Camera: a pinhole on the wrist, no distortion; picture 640 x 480 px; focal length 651.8 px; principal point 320.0 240.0 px. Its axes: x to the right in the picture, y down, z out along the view. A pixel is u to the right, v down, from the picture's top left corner.
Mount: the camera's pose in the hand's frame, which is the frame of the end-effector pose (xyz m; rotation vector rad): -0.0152 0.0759 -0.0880 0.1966 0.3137 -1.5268
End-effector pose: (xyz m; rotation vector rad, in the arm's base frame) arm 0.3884 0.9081 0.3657 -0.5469 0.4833 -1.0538
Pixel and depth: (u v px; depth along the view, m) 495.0 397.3 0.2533
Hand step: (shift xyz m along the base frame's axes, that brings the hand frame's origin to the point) 0.0592 -0.0625 0.1310
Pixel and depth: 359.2 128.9 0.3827
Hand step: 0.0973 0.0685 0.2579
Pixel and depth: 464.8 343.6 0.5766
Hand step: 0.1496 -0.1219 0.4431
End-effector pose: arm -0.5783 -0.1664 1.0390 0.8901 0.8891 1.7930
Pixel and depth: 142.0 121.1 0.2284
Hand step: 0.1172 -0.0270 0.1160
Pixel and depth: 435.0 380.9 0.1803
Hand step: 0.0513 0.0522 0.0319
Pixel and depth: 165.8 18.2 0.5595
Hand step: 0.4709 -0.0599 0.2184
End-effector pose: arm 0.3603 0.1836 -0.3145 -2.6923 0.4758 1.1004
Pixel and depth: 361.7 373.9 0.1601
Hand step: -0.0228 -0.0048 -0.0630
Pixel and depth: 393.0 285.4 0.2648
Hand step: -0.0681 0.0729 -0.1218
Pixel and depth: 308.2 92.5 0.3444
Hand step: -0.1907 0.1160 -0.1239
